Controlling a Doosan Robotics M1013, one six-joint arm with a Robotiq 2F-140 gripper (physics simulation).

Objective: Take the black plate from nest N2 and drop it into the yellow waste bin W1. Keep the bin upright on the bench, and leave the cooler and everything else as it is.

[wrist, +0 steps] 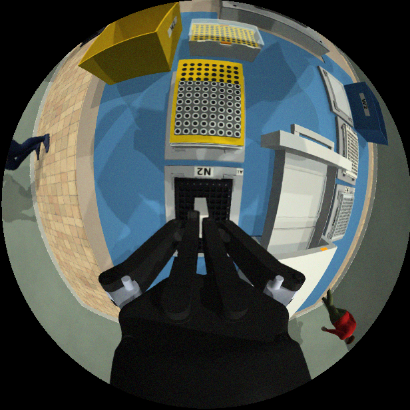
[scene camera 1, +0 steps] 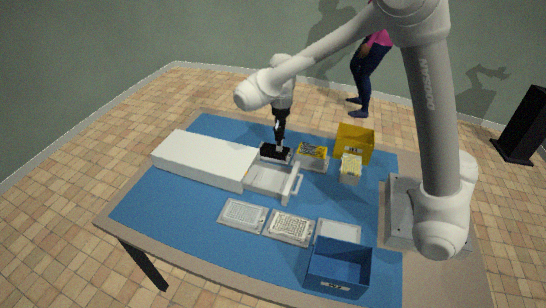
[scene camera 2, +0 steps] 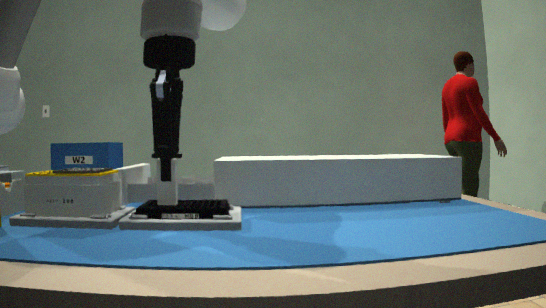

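Observation:
From the wrist view you get the gripper. It's in the scene along with a long white cooler, a blue bin W2, a yellow-topped tip rack and a black plate, and those can be seen too.

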